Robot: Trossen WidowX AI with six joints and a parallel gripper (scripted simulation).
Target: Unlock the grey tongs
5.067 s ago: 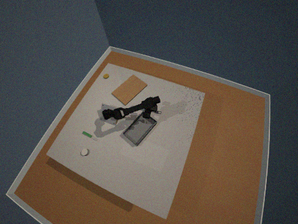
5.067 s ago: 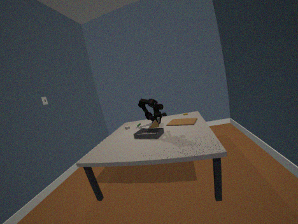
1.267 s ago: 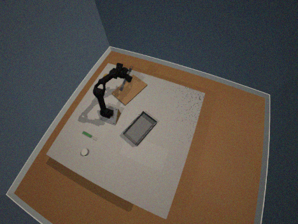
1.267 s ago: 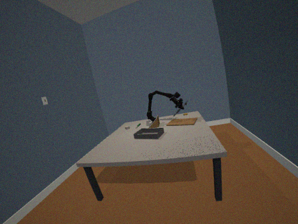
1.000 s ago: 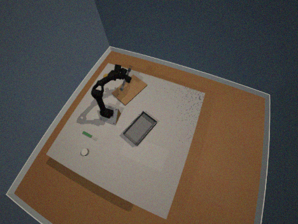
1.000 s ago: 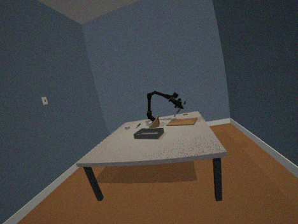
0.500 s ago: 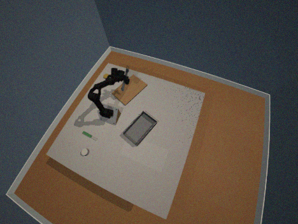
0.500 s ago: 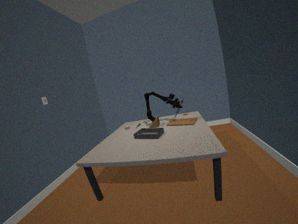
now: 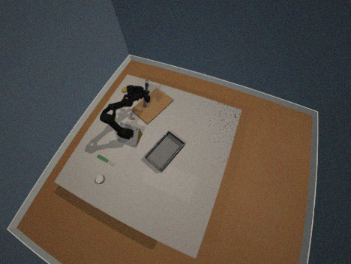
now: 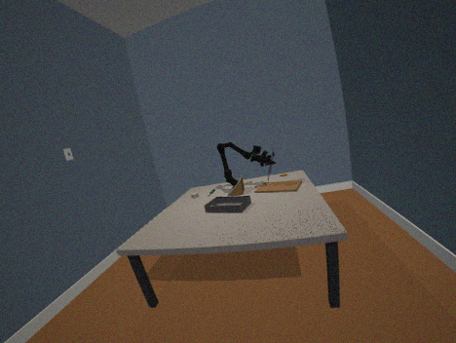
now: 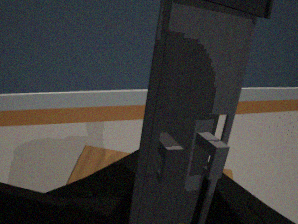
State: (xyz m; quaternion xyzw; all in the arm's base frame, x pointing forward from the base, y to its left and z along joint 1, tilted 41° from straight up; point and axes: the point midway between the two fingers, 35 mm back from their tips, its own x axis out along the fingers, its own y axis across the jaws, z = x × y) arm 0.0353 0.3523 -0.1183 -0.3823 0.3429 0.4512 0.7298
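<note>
My gripper tip is 10 mm past the yellow slider and 30 mm to the left of it. Round my gripper tip: wooden board: 210 mm below; then roasting tin: 290 mm ahead, 410 mm to the right, 190 mm below; then yellow disc: 360 mm behind, 90 mm to the left, 210 mm below.
</note>
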